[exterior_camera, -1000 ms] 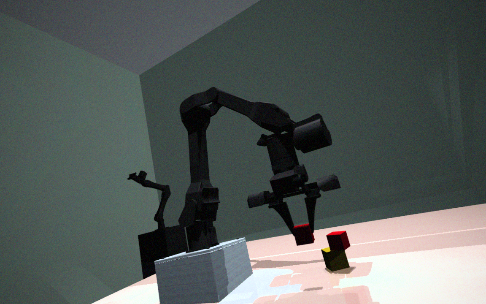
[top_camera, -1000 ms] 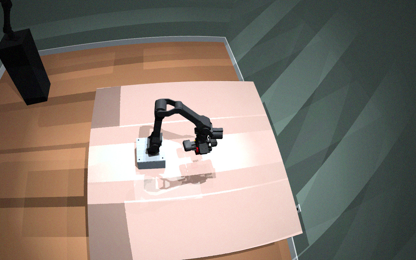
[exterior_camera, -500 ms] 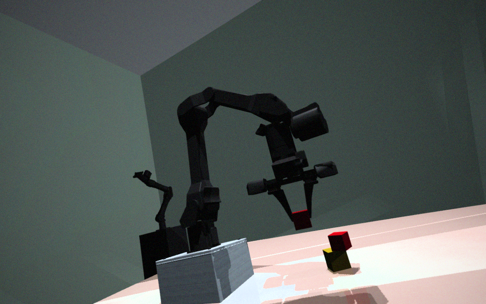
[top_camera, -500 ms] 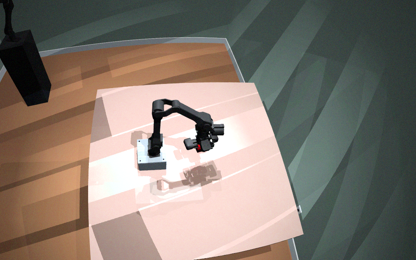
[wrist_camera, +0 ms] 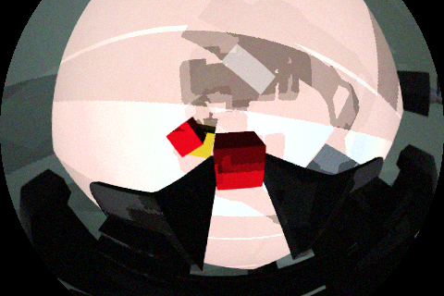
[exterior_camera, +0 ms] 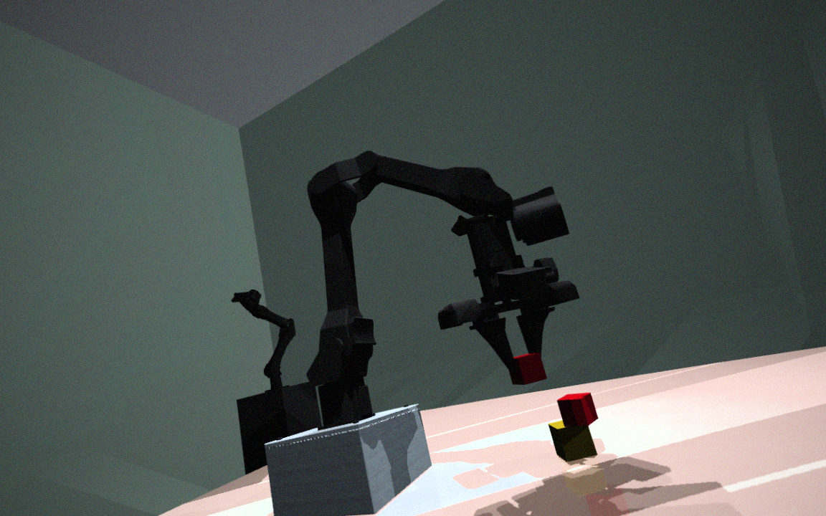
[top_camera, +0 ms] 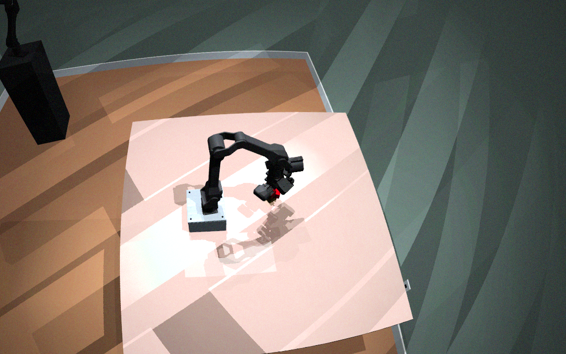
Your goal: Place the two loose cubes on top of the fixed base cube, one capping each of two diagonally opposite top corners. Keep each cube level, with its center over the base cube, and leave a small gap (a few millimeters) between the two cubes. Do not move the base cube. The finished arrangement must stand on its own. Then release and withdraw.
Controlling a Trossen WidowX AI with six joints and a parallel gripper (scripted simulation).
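My gripper tip is now 5 cm short of the red cube, 3 cm to the right of it and 6 cm above it. From my gripper tip the other things lie so: yellow cube 3 cm ahead, 4 cm to the left, 10 cm below.
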